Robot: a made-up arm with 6 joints. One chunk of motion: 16 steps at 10 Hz.
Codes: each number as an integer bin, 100 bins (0 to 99) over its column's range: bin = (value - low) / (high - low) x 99, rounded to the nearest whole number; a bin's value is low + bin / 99 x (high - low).
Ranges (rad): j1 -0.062..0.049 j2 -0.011..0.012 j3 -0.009..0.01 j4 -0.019..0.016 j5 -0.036..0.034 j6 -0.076..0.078
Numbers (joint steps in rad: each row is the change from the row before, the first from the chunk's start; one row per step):
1: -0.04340 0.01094 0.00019 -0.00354 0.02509 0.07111
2: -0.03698 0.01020 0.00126 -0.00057 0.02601 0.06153
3: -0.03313 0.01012 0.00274 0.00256 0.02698 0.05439
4: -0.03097 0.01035 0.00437 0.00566 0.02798 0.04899
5: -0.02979 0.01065 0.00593 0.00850 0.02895 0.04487
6: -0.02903 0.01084 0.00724 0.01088 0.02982 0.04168
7: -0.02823 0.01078 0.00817 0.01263 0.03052 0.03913
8: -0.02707 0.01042 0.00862 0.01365 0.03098 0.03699
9: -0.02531 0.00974 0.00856 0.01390 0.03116 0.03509
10: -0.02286 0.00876 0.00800 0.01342 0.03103 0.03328
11: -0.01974 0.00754 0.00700 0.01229 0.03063 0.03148
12: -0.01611 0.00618 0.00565 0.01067 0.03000 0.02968
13: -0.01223 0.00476 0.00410 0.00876 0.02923 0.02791
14: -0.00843 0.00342 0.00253 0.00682 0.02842 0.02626
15: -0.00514 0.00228 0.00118 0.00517 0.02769 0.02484
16: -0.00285 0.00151 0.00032 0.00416 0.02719 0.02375
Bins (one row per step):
1: 17 94 48 44 86 95
2: 22 91 53 52 88 88
3: 26 91 61 61 89 84
4: 28 92 70 70 90 80
5: 29 93 78 78 92 78
6: 29 94 85 85 93 76
7: 30 94 89 89 94 74
8: 31 92 92 92 95 73
9: 33 89 91 93 95 71
10: 35 85 89 92 95 70
11: 38 80 83 89 94 69
12: 41 74 76 84 93 68
13: 44 68 68 79 92 67
14: 48 62 60 73 91 66
15: 51 57 53 68 90 65
16: 53 54 49 66 89 64

